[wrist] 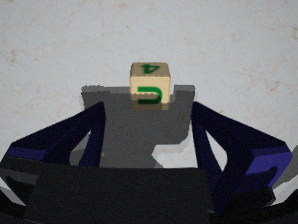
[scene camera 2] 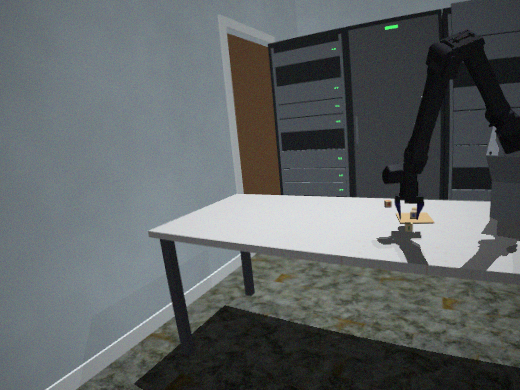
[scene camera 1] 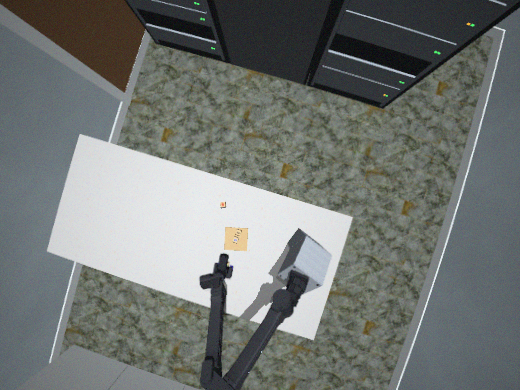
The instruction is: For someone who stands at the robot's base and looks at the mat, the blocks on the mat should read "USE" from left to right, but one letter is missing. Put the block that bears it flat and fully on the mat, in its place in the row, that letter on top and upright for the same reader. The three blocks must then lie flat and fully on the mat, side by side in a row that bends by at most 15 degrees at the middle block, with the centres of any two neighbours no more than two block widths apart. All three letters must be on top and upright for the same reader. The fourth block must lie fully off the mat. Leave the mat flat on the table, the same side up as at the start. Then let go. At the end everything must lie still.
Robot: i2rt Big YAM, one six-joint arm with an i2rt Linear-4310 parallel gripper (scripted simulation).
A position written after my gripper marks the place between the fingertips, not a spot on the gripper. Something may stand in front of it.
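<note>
A block is here, at (wrist: 150, 82), and I can see my gripper as well, at (wrist: 148, 109).
</note>
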